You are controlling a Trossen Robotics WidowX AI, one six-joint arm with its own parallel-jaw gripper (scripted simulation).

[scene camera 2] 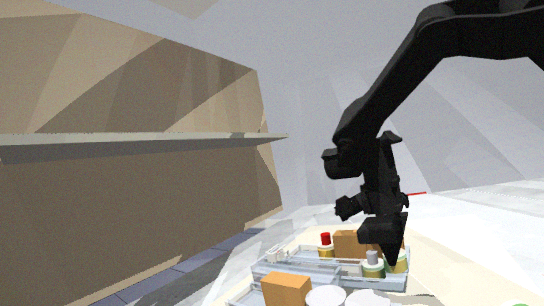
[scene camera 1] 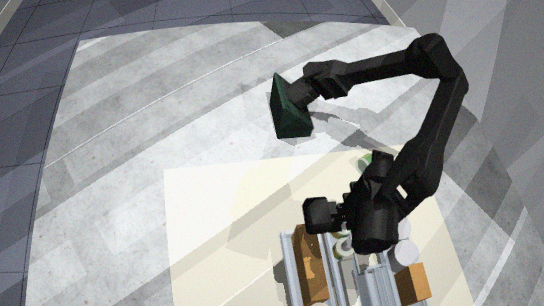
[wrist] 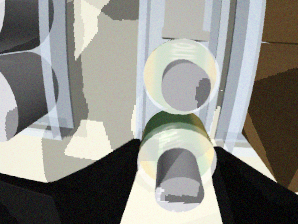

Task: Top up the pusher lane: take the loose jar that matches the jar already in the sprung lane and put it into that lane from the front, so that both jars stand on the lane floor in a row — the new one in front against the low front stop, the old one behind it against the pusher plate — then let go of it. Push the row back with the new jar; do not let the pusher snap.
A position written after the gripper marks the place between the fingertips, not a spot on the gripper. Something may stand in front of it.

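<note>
Jar (wrist: pixel 181 76). Box (scene camera 2: pixel 345 242). Box (scene camera 1: pixel 306 247). Gripper (scene camera 2: pixel 394 259), also (scene camera 1: pixel 342 227) and (wrist: pixel 176 150).
</note>
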